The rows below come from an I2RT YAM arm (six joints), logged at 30 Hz.
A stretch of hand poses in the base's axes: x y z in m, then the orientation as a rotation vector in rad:
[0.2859 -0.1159 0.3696 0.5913 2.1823 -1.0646]
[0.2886 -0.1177 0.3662 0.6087 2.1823 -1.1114]
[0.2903 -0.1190 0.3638 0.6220 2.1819 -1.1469]
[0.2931 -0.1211 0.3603 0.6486 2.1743 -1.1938]
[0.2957 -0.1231 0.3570 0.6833 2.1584 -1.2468]
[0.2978 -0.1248 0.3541 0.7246 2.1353 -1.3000]
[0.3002 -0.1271 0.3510 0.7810 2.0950 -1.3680]
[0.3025 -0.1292 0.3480 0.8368 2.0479 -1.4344]
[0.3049 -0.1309 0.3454 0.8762 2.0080 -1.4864]
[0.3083 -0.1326 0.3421 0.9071 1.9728 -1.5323]
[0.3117 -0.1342 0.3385 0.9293 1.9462 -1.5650]
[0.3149 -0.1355 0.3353 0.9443 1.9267 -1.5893]
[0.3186 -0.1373 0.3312 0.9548 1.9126 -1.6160]
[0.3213 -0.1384 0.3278 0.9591 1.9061 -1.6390]
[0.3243 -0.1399 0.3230 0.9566 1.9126 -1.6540]
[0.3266 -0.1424 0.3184 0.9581 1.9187 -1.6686]
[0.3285 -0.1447 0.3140 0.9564 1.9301 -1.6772]
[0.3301 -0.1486 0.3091 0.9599 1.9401 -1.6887]
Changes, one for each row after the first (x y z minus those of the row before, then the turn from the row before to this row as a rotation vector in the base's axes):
[0.0027 -0.0018 -0.0034 -0.0207 0.0189 -0.0300]
[0.0017 -0.0013 -0.0024 -0.0156 0.0143 -0.0228]
[0.0028 -0.0021 -0.0035 -0.0212 0.0124 -0.0356]
[0.0026 -0.0020 -0.0033 -0.0259 0.0085 -0.0427]
[0.0021 -0.0017 -0.0029 -0.0273 0.0032 -0.0467]
[0.0024 -0.0023 -0.0031 -0.0388 -0.0024 -0.0616]
[0.0023 -0.0021 -0.0030 -0.0408 -0.0055 -0.0607]
[0.0024 -0.0017 -0.0026 -0.0340 -0.0039 -0.0450]
[0.0034 -0.0017 -0.0033 -0.0304 -0.0015 -0.0377]
[0.0034 -0.0016 -0.0036 -0.0222 -0.0015 -0.0272]
[0.0032 -0.0013 -0.0032 -0.0165 -0.0003 -0.0194]
[0.0037 -0.0018 -0.0041 -0.0149 0.0056 -0.0182]
[0.0027 -0.0011 -0.0034 -0.0104 0.0093 -0.0131]
[0.0030 -0.0015 -0.0048 -0.0012 0.0135 -0.0061]
[0.0023 -0.0025 -0.0046 -0.0003 0.0122 -0.0086]
[0.0019 -0.0023 -0.0044 0.0042 0.0122 -0.0043]
[0.0016 -0.0039 -0.0049 0.0037 0.0120 -0.0090]

